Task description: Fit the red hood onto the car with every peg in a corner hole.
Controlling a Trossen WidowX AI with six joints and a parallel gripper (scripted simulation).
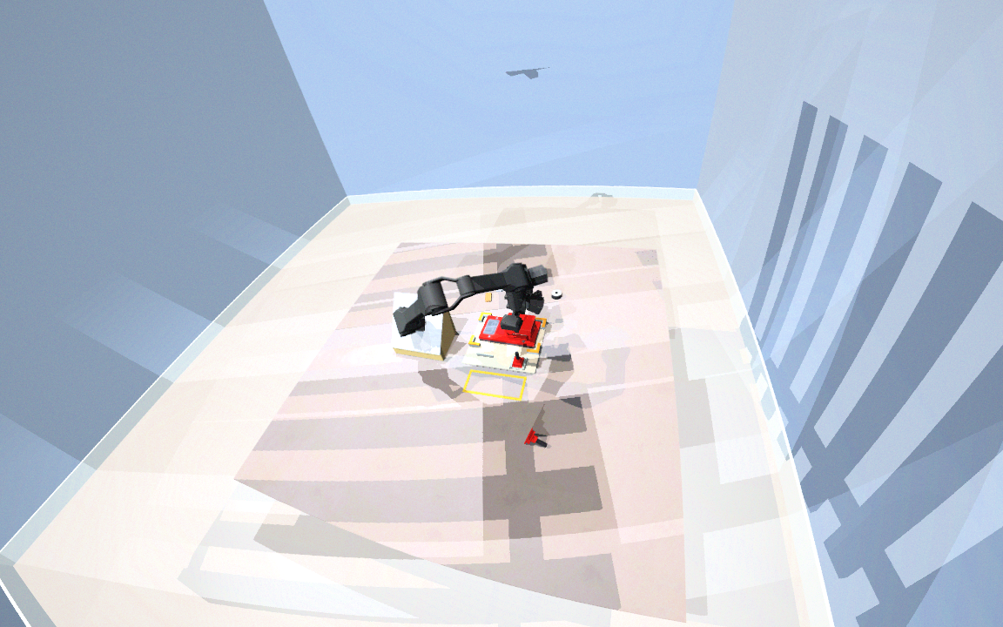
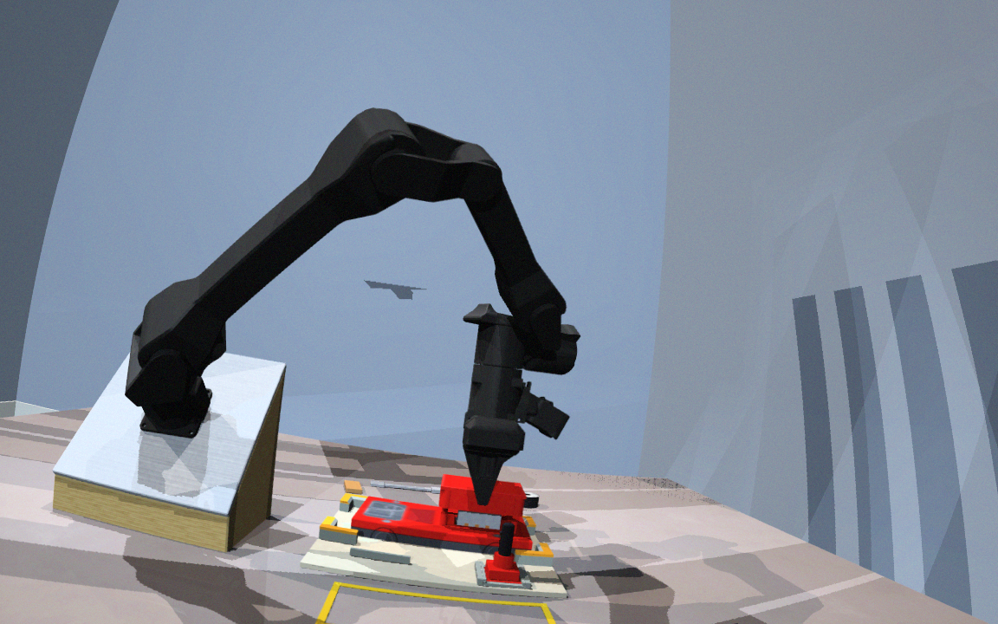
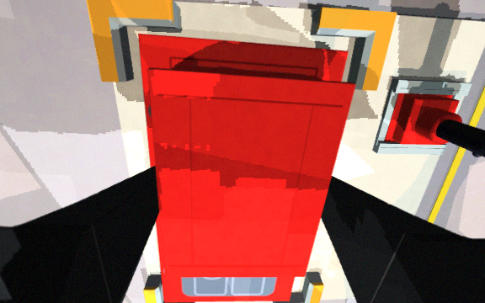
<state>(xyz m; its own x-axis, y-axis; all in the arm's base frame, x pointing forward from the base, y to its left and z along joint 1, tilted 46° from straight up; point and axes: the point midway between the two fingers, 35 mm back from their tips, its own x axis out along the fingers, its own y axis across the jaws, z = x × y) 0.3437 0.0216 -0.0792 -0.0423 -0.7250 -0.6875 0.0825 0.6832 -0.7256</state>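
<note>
Now: the grey engine block 30 mm below my gripper tip. The rest, counted from my gripper tip: black wheel 210 mm to the left, 100 mm ahead, 50 mm below; then red hood 10 mm above; then white jig 50 mm below, 40 mm behind, 20 mm to the right.
</note>
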